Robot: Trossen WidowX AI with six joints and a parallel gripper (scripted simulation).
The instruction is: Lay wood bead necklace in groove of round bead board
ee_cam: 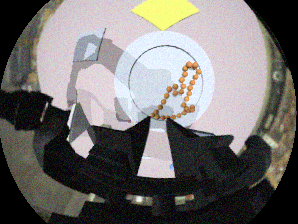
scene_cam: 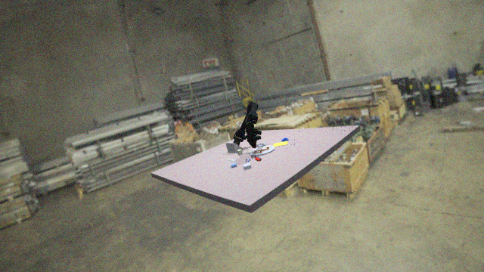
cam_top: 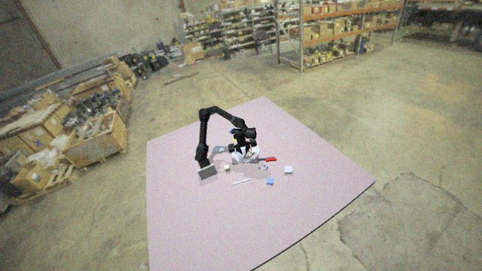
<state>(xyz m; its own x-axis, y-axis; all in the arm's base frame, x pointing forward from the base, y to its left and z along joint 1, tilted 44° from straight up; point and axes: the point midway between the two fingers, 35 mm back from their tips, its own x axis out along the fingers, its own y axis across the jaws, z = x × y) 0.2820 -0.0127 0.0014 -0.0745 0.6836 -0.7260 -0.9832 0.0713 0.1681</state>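
Right now my gripper tip is 140 mm past the cream cube, 50 mm to the left of it and 30 mm above it. Also, from my gripper tip: white stick: 90 mm behind, 170 mm to the right, 40 mm below; then red-handled tool: 140 mm ahead, 90 mm to the right, 40 mm below; then yellow sheet: 50 mm ahead, 230 mm to the left, 40 mm below.
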